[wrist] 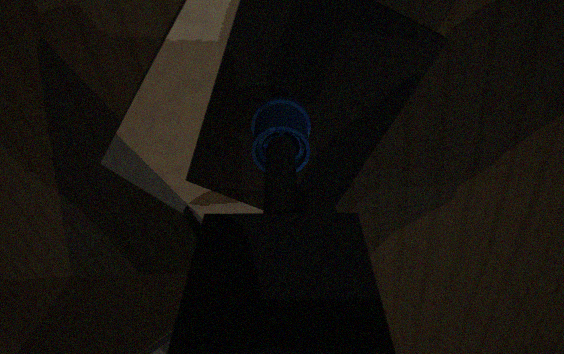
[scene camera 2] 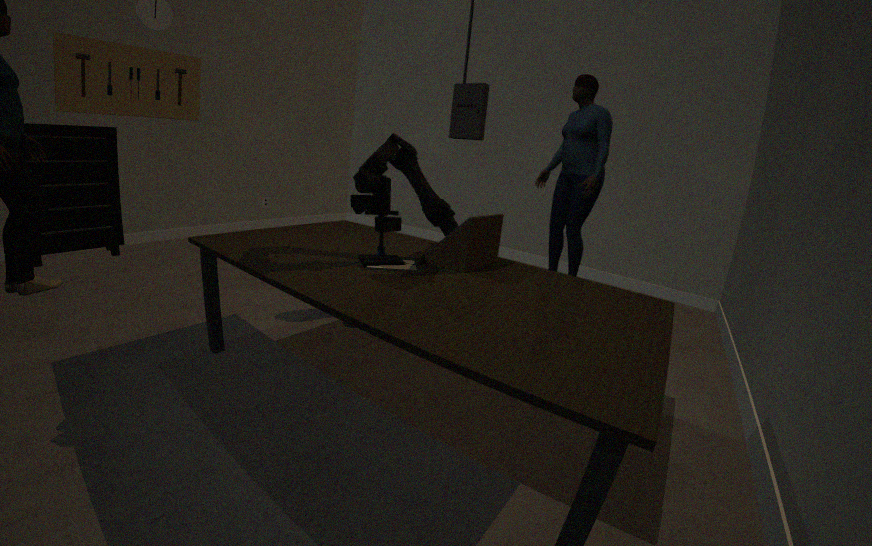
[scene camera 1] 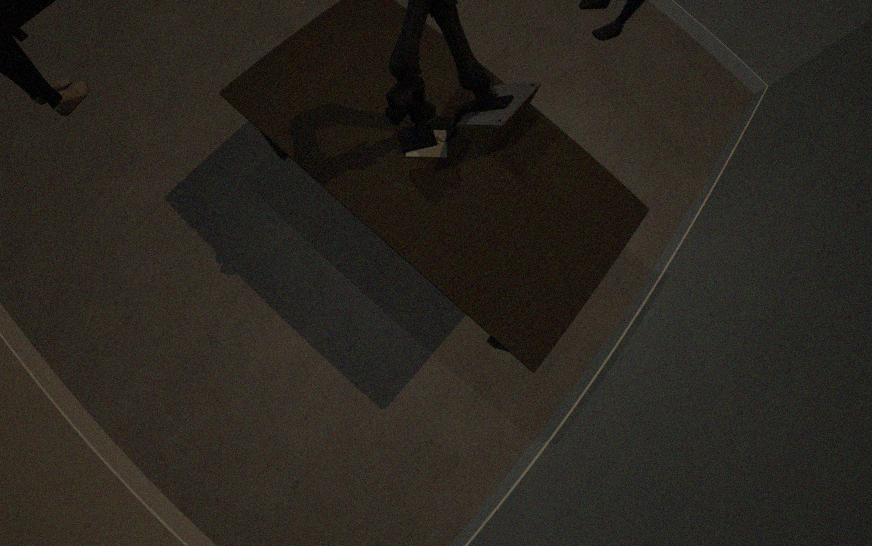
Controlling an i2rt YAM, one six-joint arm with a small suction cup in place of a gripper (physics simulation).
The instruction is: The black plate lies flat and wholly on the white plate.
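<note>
The scene is very dark. The black plate lies flat on the table, overlapping the white plate. A strip of white shows along the black plate's left side and near corner in the wrist view. My suction cup, a blue ring on a dark stem, is low over the middle of the black plate. I cannot tell if it touches. It carries nothing.
The brown table holds the arm's base and a wedge-shaped box right beside the plates. A person stands behind the table. A panel hangs from above.
</note>
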